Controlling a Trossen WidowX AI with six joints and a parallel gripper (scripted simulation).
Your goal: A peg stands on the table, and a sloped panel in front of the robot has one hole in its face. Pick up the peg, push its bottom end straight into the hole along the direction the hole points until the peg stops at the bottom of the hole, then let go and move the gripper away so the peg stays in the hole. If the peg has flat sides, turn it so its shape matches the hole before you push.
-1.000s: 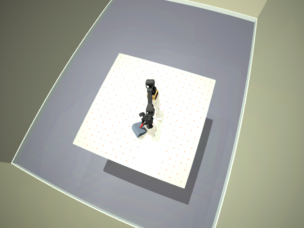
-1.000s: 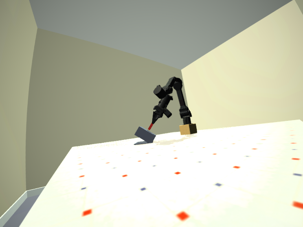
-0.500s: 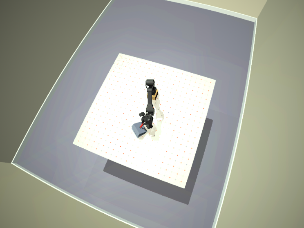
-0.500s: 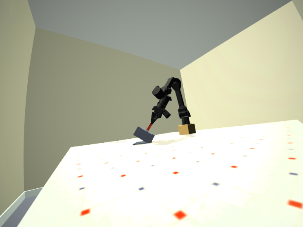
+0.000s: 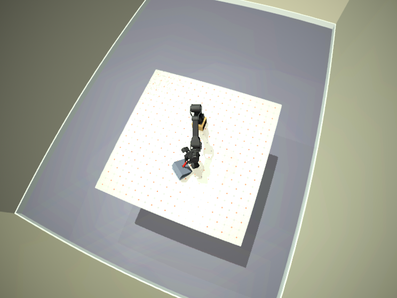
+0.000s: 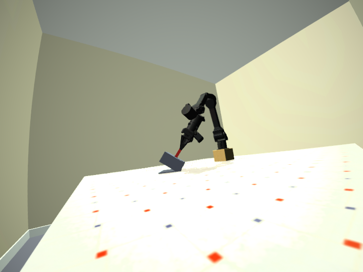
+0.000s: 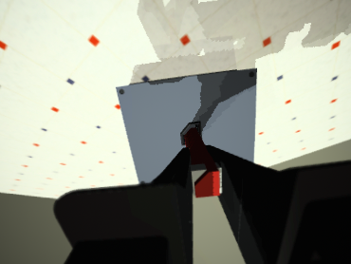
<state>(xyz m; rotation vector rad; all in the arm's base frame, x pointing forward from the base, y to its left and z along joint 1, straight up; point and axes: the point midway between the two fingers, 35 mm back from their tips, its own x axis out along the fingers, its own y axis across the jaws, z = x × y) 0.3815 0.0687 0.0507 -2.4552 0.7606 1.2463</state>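
My gripper tip is now 4 cm short of the sloped panel, 2 cm to the left of it and 6 cm above it. The rest, counted from my gripper tip: peg: 1 cm behind, 1 cm above.
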